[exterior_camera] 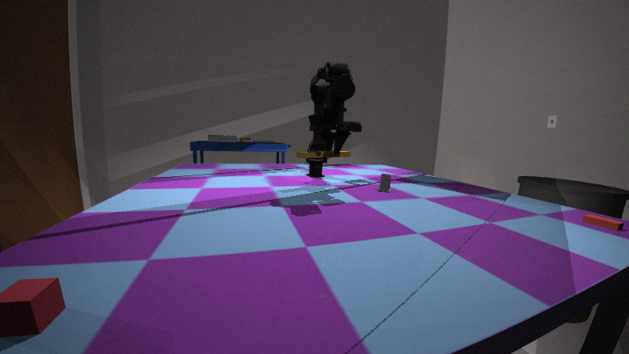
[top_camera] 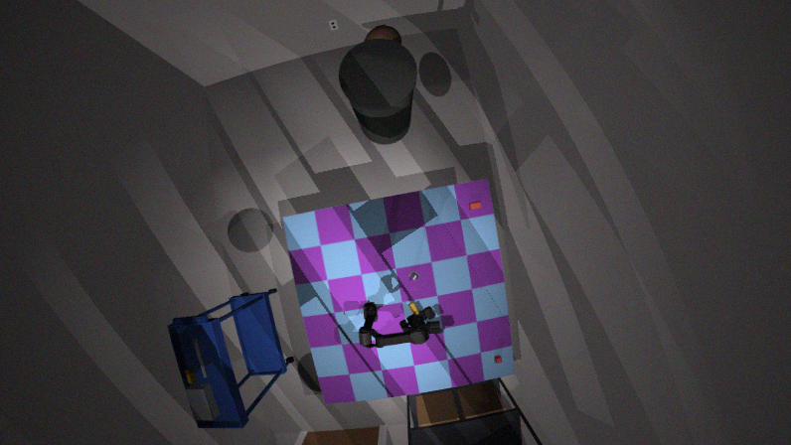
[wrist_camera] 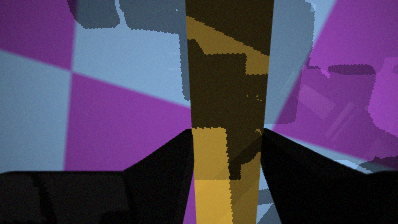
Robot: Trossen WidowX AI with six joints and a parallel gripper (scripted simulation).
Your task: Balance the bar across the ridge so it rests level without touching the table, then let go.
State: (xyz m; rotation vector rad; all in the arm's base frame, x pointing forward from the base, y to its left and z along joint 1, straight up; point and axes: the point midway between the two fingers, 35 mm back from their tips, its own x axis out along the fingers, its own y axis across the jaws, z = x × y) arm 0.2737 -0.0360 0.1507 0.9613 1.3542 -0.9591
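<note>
My gripper tip is now 30 mm to the left of the yellow bar and 10 mm short of it. From my gripper tip the other things lie so: dark red cube: 470 mm ahead, 460 mm to the right, 100 mm below; flat orange block: 540 mm to the left, 470 mm ahead, 110 mm below.
</note>
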